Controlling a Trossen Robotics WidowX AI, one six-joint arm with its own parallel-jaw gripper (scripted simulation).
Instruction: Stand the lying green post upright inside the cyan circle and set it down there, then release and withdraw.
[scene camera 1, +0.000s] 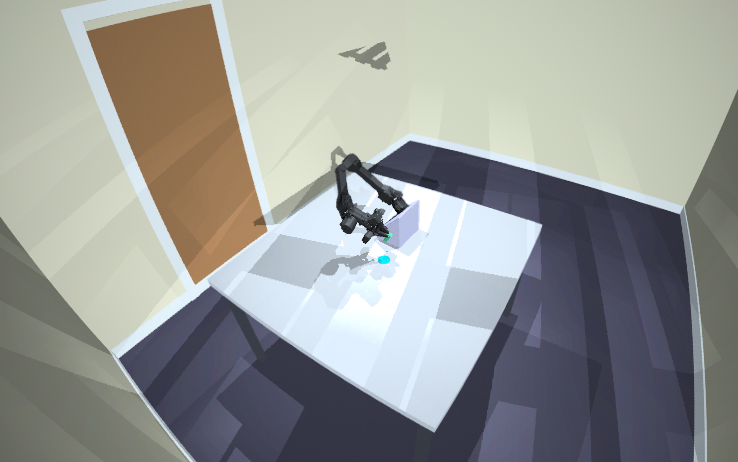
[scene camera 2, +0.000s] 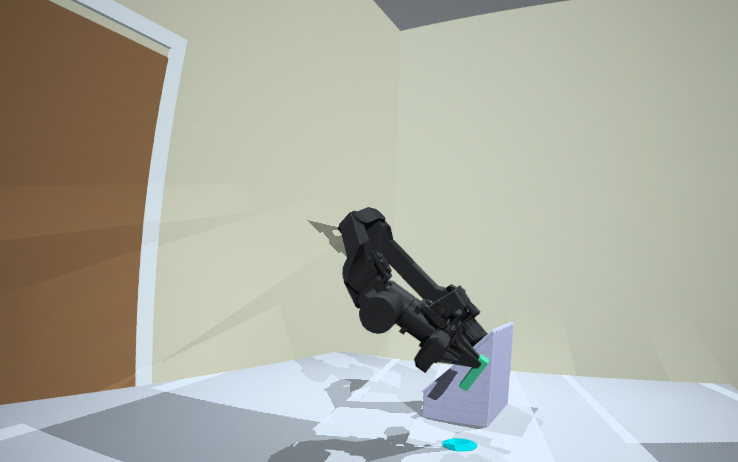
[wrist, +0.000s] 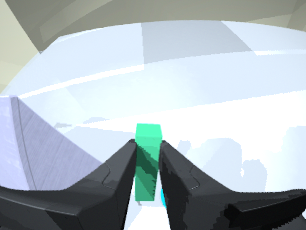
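Observation:
My gripper (scene camera 2: 480, 364) is carrying a green post (wrist: 148, 136), and you'd see the gripper (wrist: 147, 145) there as well.

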